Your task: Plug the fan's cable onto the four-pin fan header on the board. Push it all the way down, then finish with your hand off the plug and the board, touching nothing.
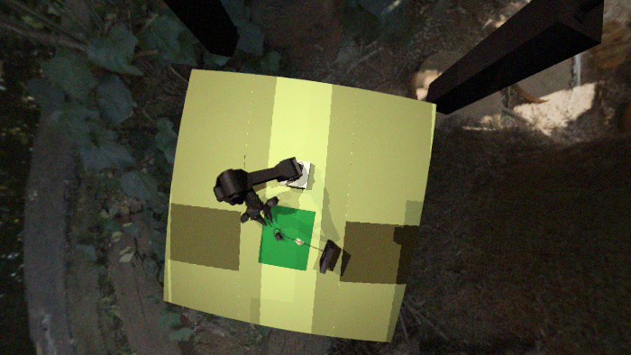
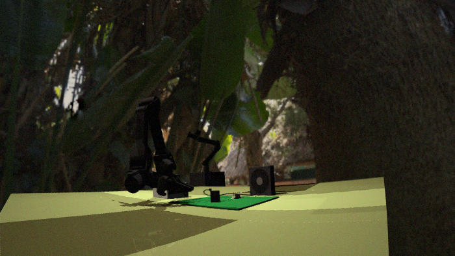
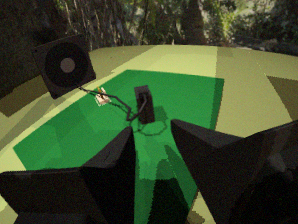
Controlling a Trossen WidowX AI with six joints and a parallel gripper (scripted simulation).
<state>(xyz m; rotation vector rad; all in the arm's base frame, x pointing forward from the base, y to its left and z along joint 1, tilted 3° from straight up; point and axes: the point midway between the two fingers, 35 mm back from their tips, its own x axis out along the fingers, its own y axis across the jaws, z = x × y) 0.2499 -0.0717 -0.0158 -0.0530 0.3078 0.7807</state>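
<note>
The dark plug is 50 mm ahead of my gripper tip, 50 mm to the left of it and 30 mm below it. Also, from my gripper tip: four-pin header: 60 mm ahead, 150 mm to the left, 50 mm below; black fan: 70 mm ahead, 280 mm to the left, 10 mm above; green board: 60 mm ahead, 90 mm to the left, 60 mm below.
</note>
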